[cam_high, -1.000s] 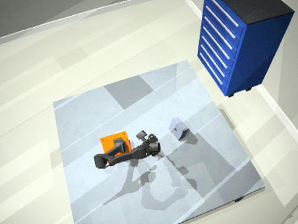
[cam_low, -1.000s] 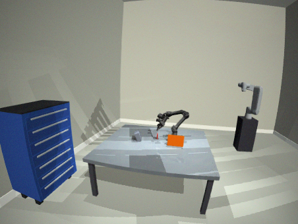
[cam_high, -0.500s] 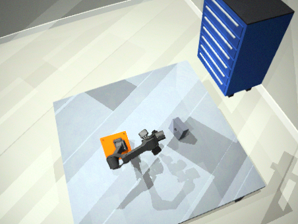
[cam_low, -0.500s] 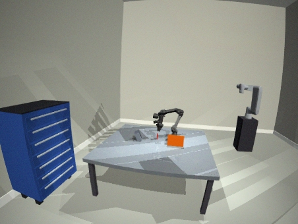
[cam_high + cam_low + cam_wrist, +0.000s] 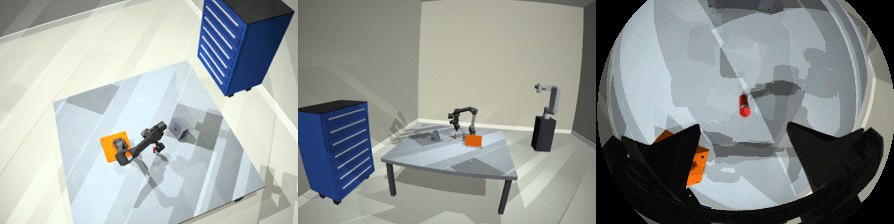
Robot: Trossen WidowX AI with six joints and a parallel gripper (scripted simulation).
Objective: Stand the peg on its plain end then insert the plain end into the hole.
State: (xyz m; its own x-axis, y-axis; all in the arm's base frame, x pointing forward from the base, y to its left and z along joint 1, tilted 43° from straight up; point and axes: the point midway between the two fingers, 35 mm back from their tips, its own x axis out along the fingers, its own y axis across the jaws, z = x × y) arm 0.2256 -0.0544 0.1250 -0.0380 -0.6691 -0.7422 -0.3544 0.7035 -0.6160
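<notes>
Now: gripper tip 60 mm above the peg. Round my gripper tip: panel (230 mm ahead, 90 mm to the left, 60 mm below).
</notes>
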